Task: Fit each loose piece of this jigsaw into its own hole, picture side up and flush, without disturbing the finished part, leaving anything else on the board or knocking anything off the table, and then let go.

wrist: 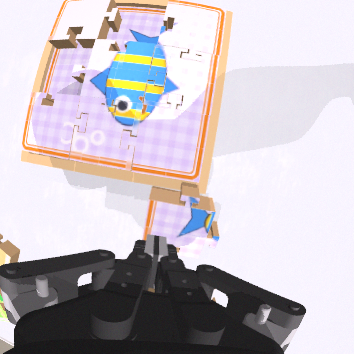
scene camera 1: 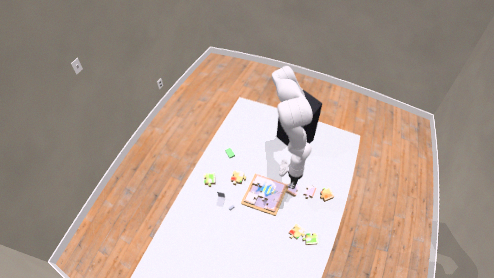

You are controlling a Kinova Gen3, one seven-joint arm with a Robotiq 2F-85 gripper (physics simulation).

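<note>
The wooden jigsaw board (scene camera 1: 246, 199) (wrist: 210, 116) shows a blue-and-yellow striped fish on lilac check. An empty hole (wrist: 71, 39) gapes at its far left corner in the wrist view. A loose piece with the blue fish tail (wrist: 175, 218) (scene camera 1: 293, 190) lies picture side up on the white table, just off the board's near edge. My gripper (wrist: 154, 247) (scene camera 1: 292, 185) is shut with nothing between the fingers. Its tips are low at the near edge of that piece.
More loose pieces lie around: a lilac one (scene camera 1: 310, 191), an orange one (scene camera 1: 326, 194), two at the front right (scene camera 1: 296, 231) (scene camera 1: 310, 238), two to the left (scene camera 1: 209, 178) (scene camera 1: 238, 177). A green block (scene camera 1: 230, 153) and small grey bits (scene camera 1: 220, 199) (scene camera 1: 231, 207) lie to the left.
</note>
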